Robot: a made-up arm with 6 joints.
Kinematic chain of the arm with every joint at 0, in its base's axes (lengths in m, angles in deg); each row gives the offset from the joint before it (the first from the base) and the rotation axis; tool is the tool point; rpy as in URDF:
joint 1: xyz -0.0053 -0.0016 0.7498 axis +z
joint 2: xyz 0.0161 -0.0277 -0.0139 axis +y
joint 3: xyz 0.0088 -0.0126 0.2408 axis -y
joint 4: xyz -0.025 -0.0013 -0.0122 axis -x
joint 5: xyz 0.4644 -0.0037 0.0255 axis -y
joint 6: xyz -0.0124 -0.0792 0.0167 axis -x
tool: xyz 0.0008 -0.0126 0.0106 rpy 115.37 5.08 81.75
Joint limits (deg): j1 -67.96..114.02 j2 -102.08..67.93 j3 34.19..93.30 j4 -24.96..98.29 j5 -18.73..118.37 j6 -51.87..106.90
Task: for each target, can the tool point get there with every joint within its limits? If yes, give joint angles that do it. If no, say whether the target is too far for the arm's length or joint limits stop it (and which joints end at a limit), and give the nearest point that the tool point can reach.
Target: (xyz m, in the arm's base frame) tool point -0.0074 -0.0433 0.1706
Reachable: no: joint limits stop it (at a limit: joint 2, joint 3) | nearest point -0.0352 -0.5955 0.4996 | short by 0.643 m
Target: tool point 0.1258 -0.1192 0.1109
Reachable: no: joint limits stop it (at a limit: joint 1, joint 2, joint 3) | nearest point 0.2804 -0.5273 0.4957 | short by 0.582 m
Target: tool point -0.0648 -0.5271 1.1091
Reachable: yes | joints 73.48 -55.30 82.12 47.52 89.63 22.27
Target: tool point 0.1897 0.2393 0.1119
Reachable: no: joint limits stop it (at a limit: joint 2, joint 3, joint 4, joint 5) | nearest point 0.3576 0.4467 0.5438 | short by 0.508 m
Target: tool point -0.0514 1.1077 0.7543
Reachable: no: too far | nearest point -0.0342 0.6936 0.7850 | short by 0.416 m
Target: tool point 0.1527 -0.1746 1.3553
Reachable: yes | joints 98.39 -32.05 64.27 10.46 30.11 -18.87
